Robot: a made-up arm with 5 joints.
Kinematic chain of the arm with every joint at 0, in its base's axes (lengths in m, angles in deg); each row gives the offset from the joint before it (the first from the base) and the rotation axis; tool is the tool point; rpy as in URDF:
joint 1: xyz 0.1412 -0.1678 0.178 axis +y
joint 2: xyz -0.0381 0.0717 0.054 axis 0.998 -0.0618 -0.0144
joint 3: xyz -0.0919 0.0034 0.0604 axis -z
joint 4: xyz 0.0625 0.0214 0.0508 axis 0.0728 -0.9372 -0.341
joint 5: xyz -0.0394 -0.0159 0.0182 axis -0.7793 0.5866 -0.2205
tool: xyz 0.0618 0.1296 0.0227 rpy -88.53 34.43 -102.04
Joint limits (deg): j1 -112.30..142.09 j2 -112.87..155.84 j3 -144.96..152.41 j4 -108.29..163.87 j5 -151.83..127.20
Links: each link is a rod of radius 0.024 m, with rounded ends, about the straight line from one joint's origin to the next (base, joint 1, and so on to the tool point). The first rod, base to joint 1, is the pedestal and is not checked.
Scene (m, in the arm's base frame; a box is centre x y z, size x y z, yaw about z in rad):
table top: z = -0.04
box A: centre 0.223 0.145 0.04 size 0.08 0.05 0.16 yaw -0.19
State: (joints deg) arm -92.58 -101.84 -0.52 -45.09 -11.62
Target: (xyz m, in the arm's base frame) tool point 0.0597 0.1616 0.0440
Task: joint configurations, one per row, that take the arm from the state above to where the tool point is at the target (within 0.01 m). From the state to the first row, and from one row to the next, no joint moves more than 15 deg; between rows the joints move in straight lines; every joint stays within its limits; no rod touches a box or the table.
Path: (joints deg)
1: -92.98 -92.91 -7.13 -38.31 0.90
2: -93.37 -83.98 -13.74 -31.52 13.41
3: -93.77 -75.04 -20.35 -24.74 25.93
4: -94.17 -66.11 -26.96 -17.95 38.45
5: -87.16 -64.16 -21.84 -26.93 26.13
6: -80.15 -62.21 -16.72 -35.92 13.80
7: -73.14 -60.26 -11.60 -44.90 1.48
8: -66.13 -58.30 -6.48 -53.88 -10.84
9: -59.12 -56.35 -1.36 -62.86 -23.17
10: -65.40 -56.06 -15.06 -51.22 -24.76
11: -71.69 -55.77 -28.76 -39.58 -26.35
12: -77.97 -55.48 -42.46 -27.95 -27.94

